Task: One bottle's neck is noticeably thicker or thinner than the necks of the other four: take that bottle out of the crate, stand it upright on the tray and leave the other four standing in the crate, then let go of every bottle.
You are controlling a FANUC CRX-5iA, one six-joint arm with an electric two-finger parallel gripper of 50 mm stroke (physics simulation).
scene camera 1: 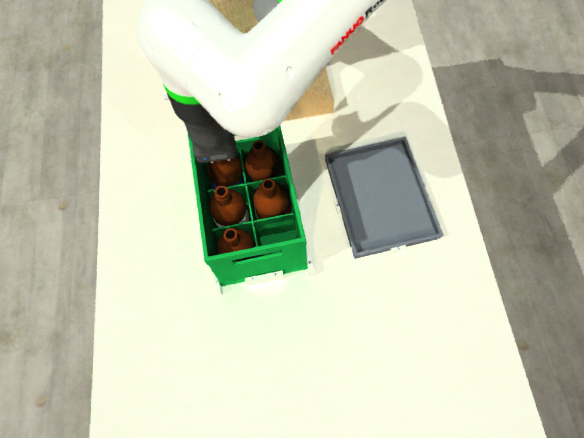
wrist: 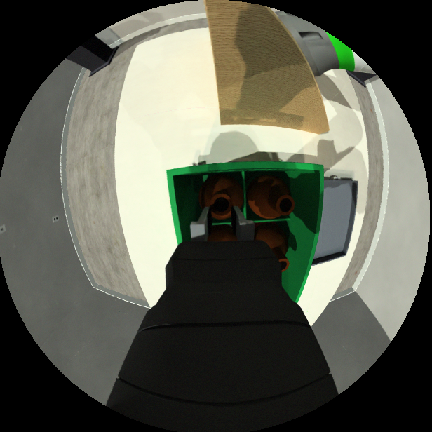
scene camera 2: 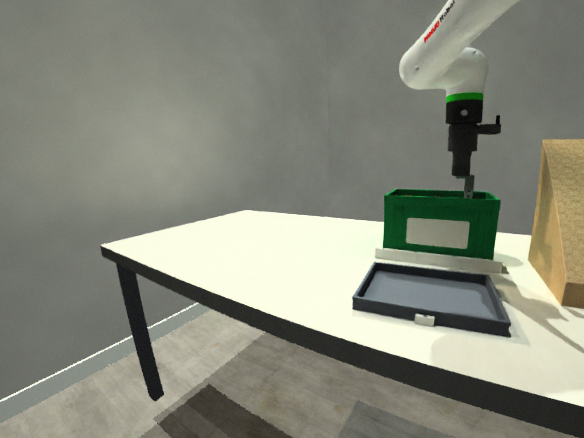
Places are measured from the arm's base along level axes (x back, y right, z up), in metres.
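Where they show: gripper, fingertip midpoint: (scene camera 1: 220,157).
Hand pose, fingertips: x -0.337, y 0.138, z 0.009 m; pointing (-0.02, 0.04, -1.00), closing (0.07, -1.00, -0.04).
Observation:
Things, the pixels of their centre, and the offset from my fingertips. "spot": a spot on its surface instead.
- green crate, body centre: (scene camera 1: 249,203) (scene camera 2: 437,224) dx -0.072, dy -0.047, dz -0.073 m
- back-left bottle, body centre: (scene camera 1: 225,169) dx +0.013, dy +0.003, dz -0.074 m
- back-right bottle, body centre: (scene camera 1: 262,164) dx +0.018, dy -0.078, dz -0.075 m
- middle-left bottle, body centre: (scene camera 1: 228,207) dx -0.077, dy -0.001, dz -0.075 m
- middle-right bottle, body centre: (scene camera 1: 271,201) dx -0.070, dy -0.093, dz -0.075 m
- front-left bottle, body centre: (scene camera 1: 236,248) dx -0.168, dy -0.017, dz -0.075 m
- grey tray, surface spot: (scene camera 2: 435,295) spot: dx -0.029, dy -0.327, dz -0.155 m
- pale strip, surface spot: (scene camera 2: 435,258) spot: dx -0.057, dy -0.150, dz -0.140 m
A green crate (scene camera 1: 295,257) (scene camera 2: 392,225) (wrist: 245,166) holds five brown bottles. My gripper (scene camera 2: 469,194) (wrist: 221,215) is shut on the neck of the back-left bottle (scene camera 1: 225,174) (wrist: 212,189), which stands upright in its compartment; the fingertips are hidden in scene camera 1. The back-right bottle (scene camera 1: 261,164) (wrist: 264,192), the middle-left bottle (scene camera 1: 229,209), the middle-right bottle (scene camera 1: 271,201) (wrist: 270,239) and the front-left bottle (scene camera 1: 236,243) stand in the crate. The front-right compartment is empty. The grey tray (scene camera 1: 395,200) (scene camera 2: 435,295) (wrist: 336,215) lies beside the crate, with no bottle on it.
A wooden block (scene camera 1: 317,100) (scene camera 2: 549,240) (wrist: 270,90) with a sloped top stands behind the crate. A pale strip (scene camera 2: 435,258) runs along the crate's base on the tray side. The crate's walls and dividers rise around the bottles. The tray has a low raised rim.

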